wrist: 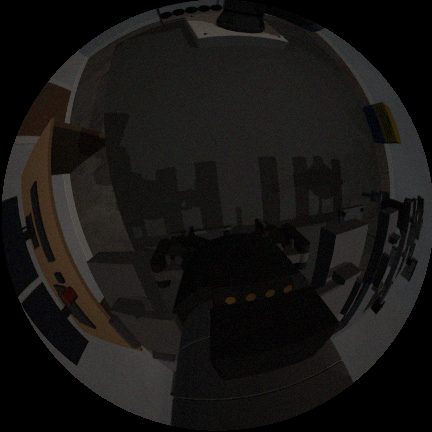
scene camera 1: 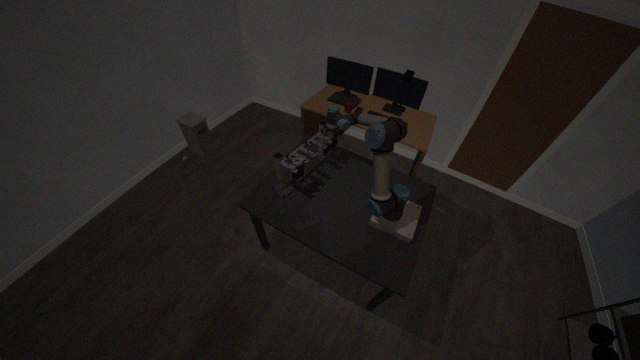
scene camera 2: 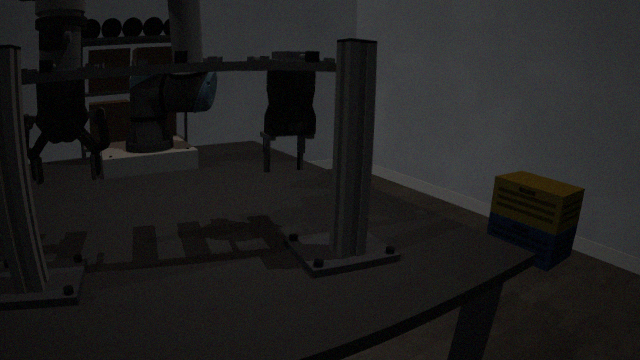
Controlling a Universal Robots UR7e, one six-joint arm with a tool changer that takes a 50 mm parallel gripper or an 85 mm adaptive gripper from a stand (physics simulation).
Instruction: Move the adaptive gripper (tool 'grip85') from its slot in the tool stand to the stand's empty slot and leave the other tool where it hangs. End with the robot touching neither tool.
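The adaptive gripper is dark, with its two fingers spread open and nothing between them. It is under the arm's wrist at the stand's far-left end in scene camera 2, its coupling about level with the rail. Whether it rests fully in the slot is hidden. The wrist view shows its dark body in the lower middle. The tool stand has two grey posts and a slotted rail. The other tool, the parallel gripper, hangs beside the opposite post, away from the arm.
The dark table carries the stand and the arm's pale base plate. A wooden desk with monitors stands behind. A yellow and blue crate stack is beyond the table.
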